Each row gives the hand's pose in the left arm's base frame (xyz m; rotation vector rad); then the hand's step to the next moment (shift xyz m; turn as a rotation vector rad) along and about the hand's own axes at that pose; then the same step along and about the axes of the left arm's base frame.
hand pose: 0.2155 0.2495 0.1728 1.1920 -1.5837 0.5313
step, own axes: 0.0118 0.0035 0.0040 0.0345 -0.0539 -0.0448
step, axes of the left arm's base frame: -0.0046 -0.0068 0.0100 0.0696 -0.0006 0.0355
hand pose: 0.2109 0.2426 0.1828 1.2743 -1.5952 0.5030
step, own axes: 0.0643 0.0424 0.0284 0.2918 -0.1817 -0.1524
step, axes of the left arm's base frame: -0.0475 -0.0386 0.0547 0.2432 -0.0862 0.2735
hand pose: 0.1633 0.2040 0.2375 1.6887 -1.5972 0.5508
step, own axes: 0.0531 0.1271 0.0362 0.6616 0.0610 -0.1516
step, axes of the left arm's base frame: -0.1231 -0.0567 0.0437 0.0562 -0.3203 0.5989
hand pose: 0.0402 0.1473 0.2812 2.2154 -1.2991 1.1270
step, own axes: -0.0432 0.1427 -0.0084 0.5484 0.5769 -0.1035
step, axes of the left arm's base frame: -0.1360 -0.0449 -0.0423 -0.3874 -0.5565 0.4295
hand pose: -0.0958 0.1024 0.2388 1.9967 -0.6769 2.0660
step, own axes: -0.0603 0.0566 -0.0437 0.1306 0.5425 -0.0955
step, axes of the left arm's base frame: -0.0595 -0.0196 -0.0695 -0.3337 -0.4566 0.0259
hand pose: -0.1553 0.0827 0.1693 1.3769 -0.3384 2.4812
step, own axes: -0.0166 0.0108 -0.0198 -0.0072 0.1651 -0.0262
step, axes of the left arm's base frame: -0.0110 -0.0056 -0.0251 -0.0756 -0.1461 -0.0307
